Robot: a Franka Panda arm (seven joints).
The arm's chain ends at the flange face. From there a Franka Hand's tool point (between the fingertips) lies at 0.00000 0.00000 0.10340 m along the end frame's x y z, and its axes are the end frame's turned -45 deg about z.
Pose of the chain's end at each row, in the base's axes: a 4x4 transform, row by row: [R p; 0 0 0 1], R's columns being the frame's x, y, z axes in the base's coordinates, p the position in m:
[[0.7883 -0.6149 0.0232 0.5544], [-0.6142 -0.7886 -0.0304 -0.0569], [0.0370 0.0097 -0.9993 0.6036], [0 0 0 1]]
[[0.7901 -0.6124 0.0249 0.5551], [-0.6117 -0.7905 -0.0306 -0.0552], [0.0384 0.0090 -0.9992 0.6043], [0 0 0 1]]
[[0.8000 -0.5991 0.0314 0.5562], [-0.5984 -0.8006 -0.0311 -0.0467], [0.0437 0.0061 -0.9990 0.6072], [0 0 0 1]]
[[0.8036 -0.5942 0.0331 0.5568], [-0.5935 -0.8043 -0.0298 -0.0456], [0.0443 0.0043 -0.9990 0.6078], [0 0 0 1]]
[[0.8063 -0.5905 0.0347 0.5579], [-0.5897 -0.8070 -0.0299 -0.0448], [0.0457 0.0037 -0.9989 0.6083], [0 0 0 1]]
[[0.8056 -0.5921 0.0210 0.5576], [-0.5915 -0.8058 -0.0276 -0.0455], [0.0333 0.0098 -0.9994 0.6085], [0 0 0 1]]
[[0.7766 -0.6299 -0.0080 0.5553], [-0.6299 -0.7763 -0.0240 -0.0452], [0.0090 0.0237 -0.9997 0.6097], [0 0 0 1]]
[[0.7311 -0.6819 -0.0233 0.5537], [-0.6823 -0.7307 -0.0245 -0.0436], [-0.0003 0.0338 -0.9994 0.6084], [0 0 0 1]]
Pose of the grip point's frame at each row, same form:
[[0.9922 0.1226 0.0232 0.5568], [0.1233 -0.9919 -0.0304 -0.0600], [0.0193 0.0330 -0.9993 0.5003], [0 0 0 1]]
[[0.9917 0.1257 0.0249 0.5577], [0.1264 -0.9915 -0.0306 -0.0584], [0.0208 0.0335 -0.9992 0.5010], [0 0 0 1]]
[[0.9893 0.1421 0.0314 0.5594], [0.1430 -0.9892 -0.0311 -0.0499], [0.0266 0.0352 -0.9990 0.5039], [0 0 0 1]]
[[0.9884 0.1481 0.0331 0.5602], [0.1491 -0.9884 -0.0298 -0.0487], [0.0283 0.0344 -0.9990 0.5045], [0 0 0 1]]
[[0.9877 0.1526 0.0347 0.5615], [0.1537 -0.9876 -0.0299 -0.0479], [0.0297 0.0349 -0.9989 0.5050], [0 0 0 1]]
[[0.9883 0.1510 0.0210 0.5598], [0.1515 -0.9880 -0.0276 -0.0484], [0.0166 0.0305 -0.9994 0.5052], [0 0 0 1]]
[[0.9945 0.1037 -0.0080 0.5545], [0.1035 -0.9943 -0.0240 -0.0477], [-0.0104 0.0231 -0.9997 0.5063], [0 0 0 1]]
[[0.9991 0.0348 -0.0233 0.5513], [0.0342 -0.9991 -0.0245 -0.0461], [-0.0241 0.0237 -0.9994 0.5051], [0 0 0 1]]

